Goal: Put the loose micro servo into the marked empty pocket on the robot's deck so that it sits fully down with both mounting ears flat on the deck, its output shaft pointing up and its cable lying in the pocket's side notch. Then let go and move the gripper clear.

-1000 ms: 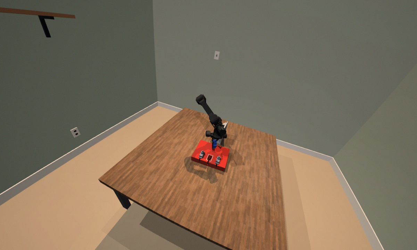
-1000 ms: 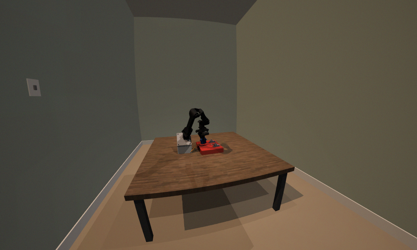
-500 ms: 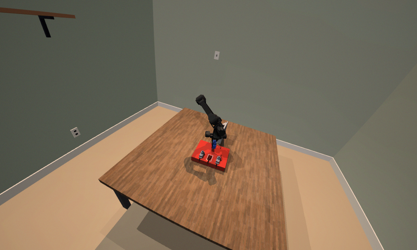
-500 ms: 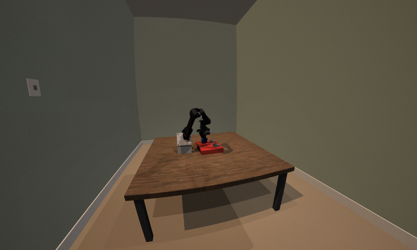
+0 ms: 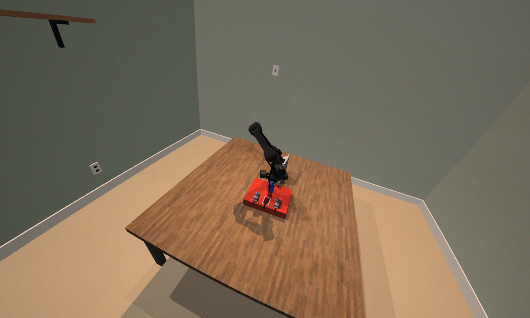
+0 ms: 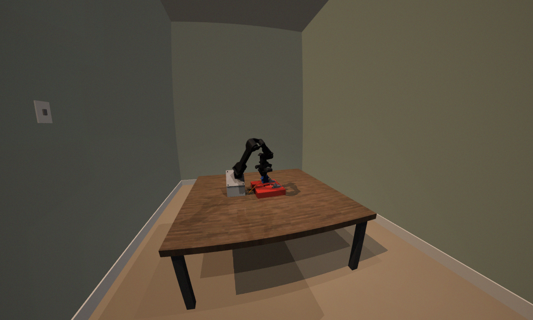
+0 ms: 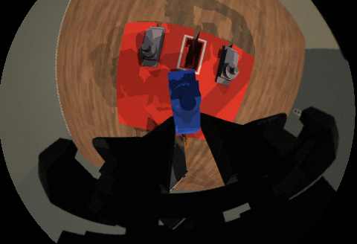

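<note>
My gripper tip is now 10 cm above the red deck and 1 cm past it.
</note>
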